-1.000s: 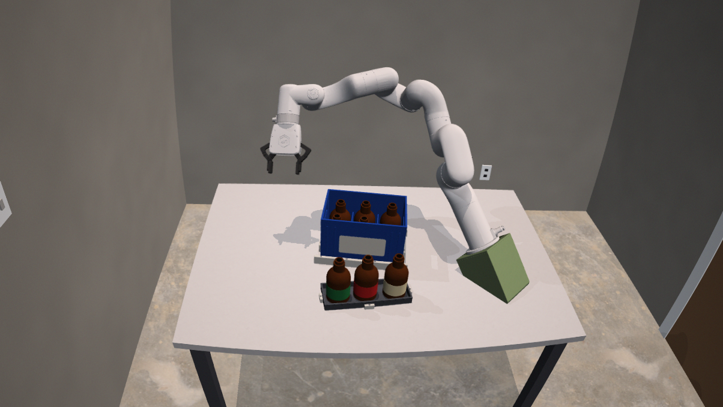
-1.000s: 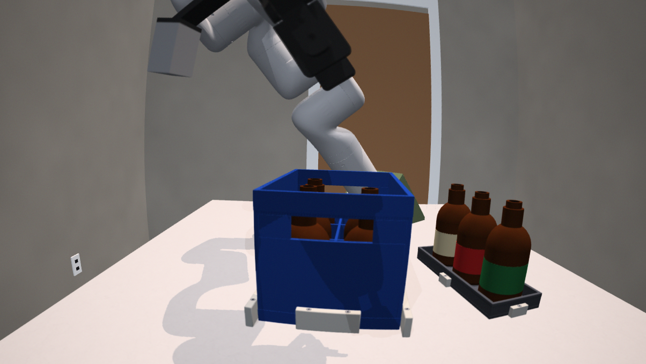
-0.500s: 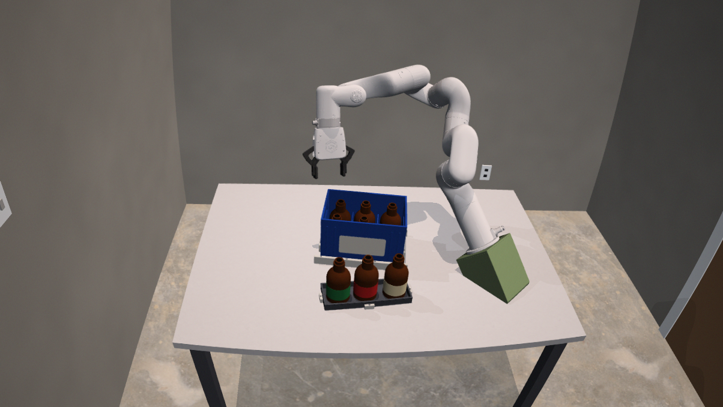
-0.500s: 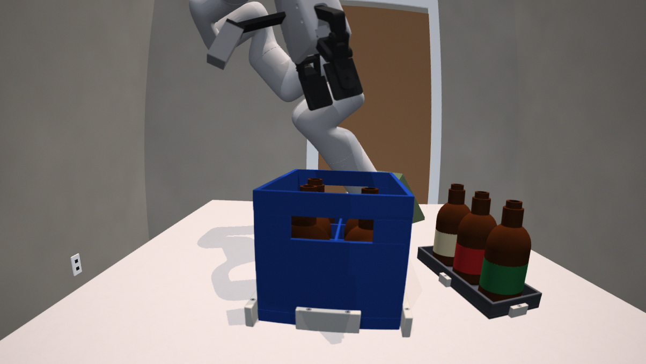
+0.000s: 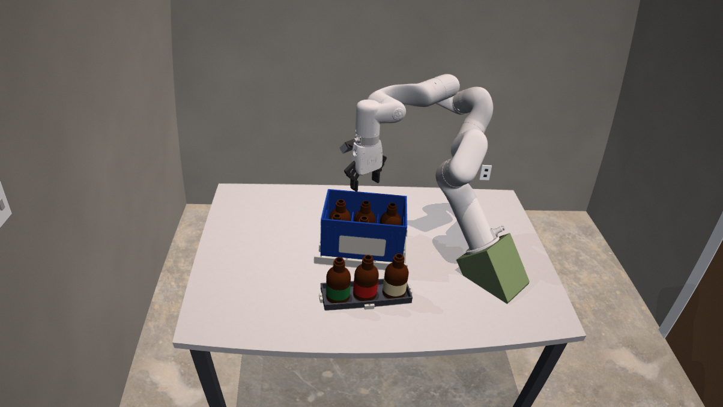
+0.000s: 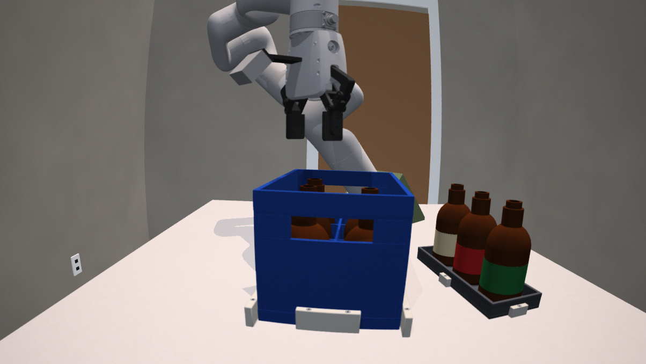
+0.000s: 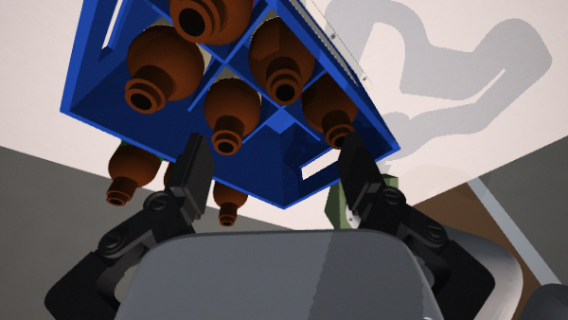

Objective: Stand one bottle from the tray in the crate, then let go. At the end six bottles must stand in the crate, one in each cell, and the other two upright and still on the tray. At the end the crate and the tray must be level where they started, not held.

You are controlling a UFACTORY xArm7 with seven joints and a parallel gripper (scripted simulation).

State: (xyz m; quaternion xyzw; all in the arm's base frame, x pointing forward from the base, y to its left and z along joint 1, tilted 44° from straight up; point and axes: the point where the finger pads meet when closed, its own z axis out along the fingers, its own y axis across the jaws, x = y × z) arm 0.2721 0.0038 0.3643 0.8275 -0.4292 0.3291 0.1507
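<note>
My hand is 280 mm to the right of the red-labelled bottle, 160 mm above it and 50 mm short of it. The rest, counted from my hand: blue crate (160 mm below, 40 mm to the left); then dark tray (280 mm to the left, 230 mm below, 50 mm ahead).
</note>
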